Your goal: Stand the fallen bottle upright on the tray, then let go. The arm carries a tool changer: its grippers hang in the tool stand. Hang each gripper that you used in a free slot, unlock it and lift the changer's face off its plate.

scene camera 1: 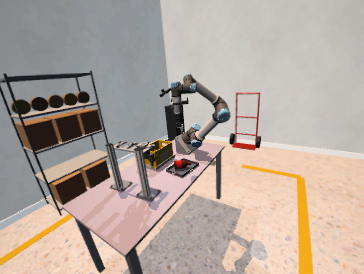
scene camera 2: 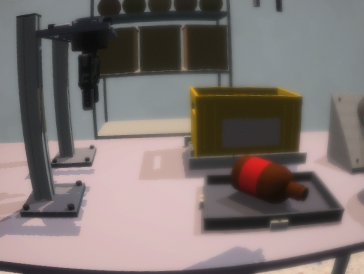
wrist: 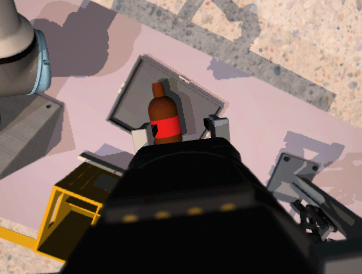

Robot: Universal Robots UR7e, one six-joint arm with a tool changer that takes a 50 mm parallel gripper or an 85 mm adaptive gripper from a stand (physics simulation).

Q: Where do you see a brown bottle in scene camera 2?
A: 273, 183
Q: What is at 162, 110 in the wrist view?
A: A brown bottle.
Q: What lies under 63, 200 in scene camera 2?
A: A tool stand.
